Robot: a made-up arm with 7 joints. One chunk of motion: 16 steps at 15 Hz.
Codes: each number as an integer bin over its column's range. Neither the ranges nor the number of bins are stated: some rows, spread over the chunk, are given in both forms.
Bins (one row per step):
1: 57 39 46 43 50 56 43
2: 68 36 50 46 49 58 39
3: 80 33 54 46 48 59 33
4: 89 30 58 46 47 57 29
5: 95 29 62 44 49 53 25
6: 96 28 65 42 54 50 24
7: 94 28 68 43 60 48 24
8: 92 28 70 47 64 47 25
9: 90 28 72 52 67 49 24
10: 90 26 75 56 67 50 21
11: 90 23 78 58 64 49 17
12: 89 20 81 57 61 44 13
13: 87 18 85 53 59 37 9
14: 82 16 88 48 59 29 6
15: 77 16 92 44 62 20 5
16: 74 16 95 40 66 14 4
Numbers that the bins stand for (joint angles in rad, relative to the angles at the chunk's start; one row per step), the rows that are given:
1: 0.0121 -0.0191 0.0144 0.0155 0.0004 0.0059 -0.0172
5: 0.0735 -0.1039 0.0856 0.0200 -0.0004 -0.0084 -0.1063
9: 0.0655 -0.1124 0.1300 0.0564 0.0141 -0.0274 -0.1112
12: 0.0638 -0.1803 0.1700 0.0791 0.0093 -0.0511 -0.1657
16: 0.0396 -0.2142 0.2322 0.0018 0.0133 -0.1935 -0.2102
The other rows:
2: 0.0299 -0.0445 0.0322 0.0291 -0.0004 0.0154 -0.0370
3: 0.0493 -0.0700 0.0500 0.0291 -0.0012 0.0201 -0.0667
4: 0.0638 -0.0955 0.0678 0.0291 -0.0020 0.0106 -0.0865
6: 0.0752 -0.1124 0.0989 0.0109 0.0036 -0.0226 -0.1112
7: 0.0719 -0.1124 0.1122 0.0155 0.0085 -0.0321 -0.1112
8: 0.0687 -0.1124 0.1211 0.0336 0.0117 -0.0369 -0.1063
10: 0.0655 -0.1294 0.1433 0.0745 0.0141 -0.0226 -0.1261
11: 0.0655 -0.1548 0.1567 0.0836 0.0117 -0.0274 -0.1459
13: 0.0606 -0.1973 0.1878 0.0609 0.0077 -0.0843 -0.1855
14: 0.0525 -0.2142 0.2011 0.0382 0.0077 -0.1223 -0.2003
15: 0.0444 -0.2142 0.2189 0.0200 0.0101 -0.1651 -0.2053

